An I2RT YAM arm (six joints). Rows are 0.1 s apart.
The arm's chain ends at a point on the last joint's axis. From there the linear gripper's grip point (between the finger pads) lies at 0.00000 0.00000 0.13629 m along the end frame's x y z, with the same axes.
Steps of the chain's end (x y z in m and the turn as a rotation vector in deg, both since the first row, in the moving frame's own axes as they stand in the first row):
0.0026, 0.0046, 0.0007, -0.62, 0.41, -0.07
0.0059, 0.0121, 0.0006, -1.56, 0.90, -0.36
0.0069, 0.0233, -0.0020, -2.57, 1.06, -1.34
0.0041, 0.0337, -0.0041, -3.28, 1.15, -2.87
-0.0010, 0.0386, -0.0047, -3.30, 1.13, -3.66
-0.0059, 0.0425, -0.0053, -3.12, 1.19, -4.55
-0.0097, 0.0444, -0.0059, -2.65, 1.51, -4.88
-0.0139, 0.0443, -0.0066, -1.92, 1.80, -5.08
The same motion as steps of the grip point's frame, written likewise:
0.0036, 0.0061, 0.0007, -0.62, 0.41, -0.07
0.0081, 0.0158, 0.0005, -1.56, 0.90, -0.36
0.0095, 0.0294, -0.0022, -2.57, 1.06, -1.34
0.0070, 0.0414, -0.0044, -3.28, 1.15, -2.87
0.0019, 0.0464, -0.0050, -3.30, 1.13, -3.66
-0.0028, 0.0498, -0.0055, -3.12, 1.19, -4.55
-0.0058, 0.0505, -0.0061, -2.65, 1.51, -4.88
-0.0094, 0.0487, -0.0067, -1.92, 1.80, -5.08

